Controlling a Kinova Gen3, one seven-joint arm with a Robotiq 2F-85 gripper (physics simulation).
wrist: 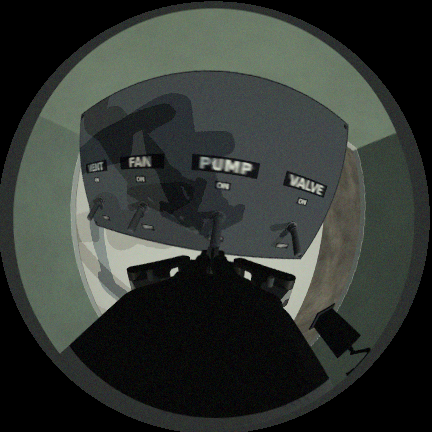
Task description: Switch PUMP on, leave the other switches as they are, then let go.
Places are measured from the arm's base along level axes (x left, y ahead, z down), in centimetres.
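Where they show: gripper, fingertip midpoint: (212,253).
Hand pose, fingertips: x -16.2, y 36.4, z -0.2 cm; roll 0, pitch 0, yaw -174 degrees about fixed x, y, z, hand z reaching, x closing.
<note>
Things, the pixels of their top centre, and the offset from my fingertips. "spot": a spot on its surface instead. Level surfaces: height alone.
- PUMP switch, surface spot: (215,231) spot: dz -0.7, dx -0.6, dy +3.0 cm
- PUMP label, middle of its top: (225,163) dz -1.8, dx -2.3, dy +10.9 cm
- mark, surface spot: (223,185) spot: dz -0.2, dx -1.9, dy +8.6 cm
- VENT switch, surface spot: (94,209) spot: dz -0.1, dx +22.3, dy +7.7 cm
- FAN switch, surface spot: (136,217) spot: dz -0.3, dx +10.7, dy +5.4 cm
- VALVE switch, surface spot: (295,240) spot: dz -0.4, dx -12.0, dy +0.6 cm
- pale surface, its level: dz +11.5 cm
The dark grey panel (280,130) bears several toggle switches in a row. The PUMP switch (215,231) is under the PUMP label (225,166), and its lever points down, away from its ON mark (223,185). My gripper (212,253) is shut with nothing between the fingers. Its tips are at the lower end of the PUMP lever and overlap it in view; whether they touch it I cannot tell. The VENT switch (94,209), the FAN switch (136,217) and the VALVE switch (295,240) also point down.
The VENT and FAN levers stand to the left of my fingers, the VALVE lever to the right. A pale surface (307,270) lies below the panel, with a brown area (342,225) at the right. A black box-shaped object (336,331) stands at the lower right.
</note>
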